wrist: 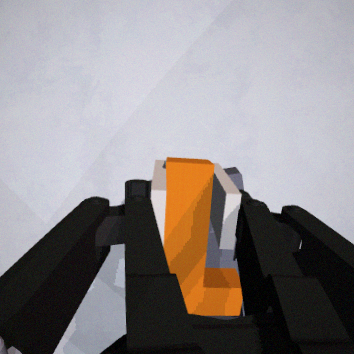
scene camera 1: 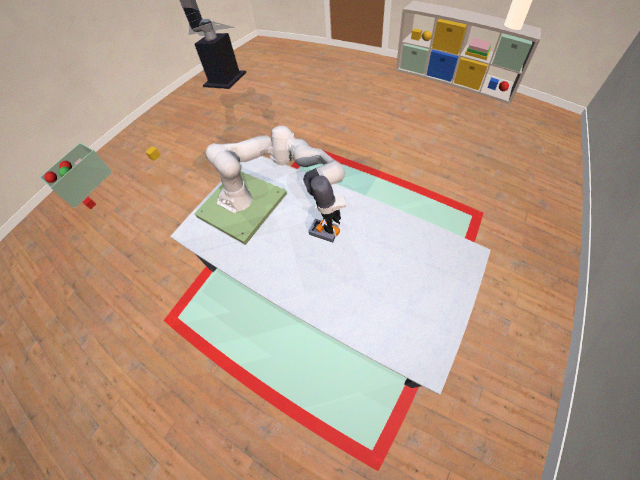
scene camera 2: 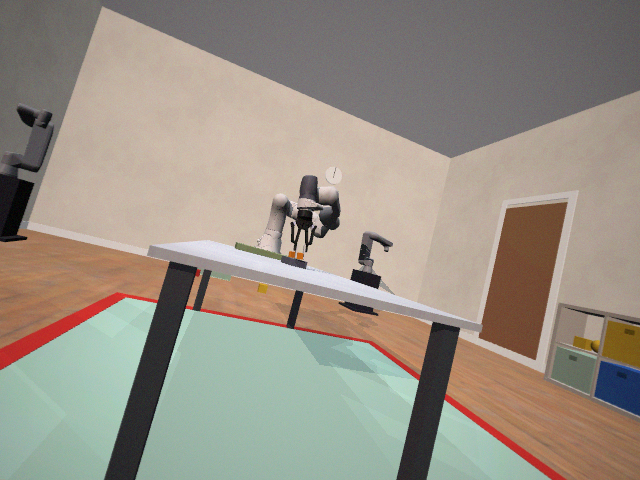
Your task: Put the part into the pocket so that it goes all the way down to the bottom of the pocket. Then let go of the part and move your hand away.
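Observation:
The orange part (scene camera 1: 336,230) (scene camera 2: 299,255) (wrist: 187,200) has a long bar and a short foot at its near end in the wrist view. My gripper (scene camera 1: 328,225) (scene camera 2: 299,250) (wrist: 185,180) points down and is shut on the part, with the pale finger pads on both sides of the bar. The dark grey block with the pocket (scene camera 1: 321,236) (scene camera 2: 294,262) (wrist: 234,176) lies on the table below the part. Orange shows above the block's rim in scene camera 2. The fingers and the part hide most of the pocket, so its depth in the pocket cannot be told.
The block lies on the pale table (scene camera 1: 382,289) (scene camera 2: 232,263). The arm's green base plate (scene camera 1: 258,217) (scene camera 2: 258,251) is beside it, toward the arm's base. A shelf unit (scene camera 1: 469,13), a green bin (scene camera 1: 85,178) and another arm on a black pedestal (scene camera 1: 217,59) (scene camera 2: 364,279) stand away from the table.

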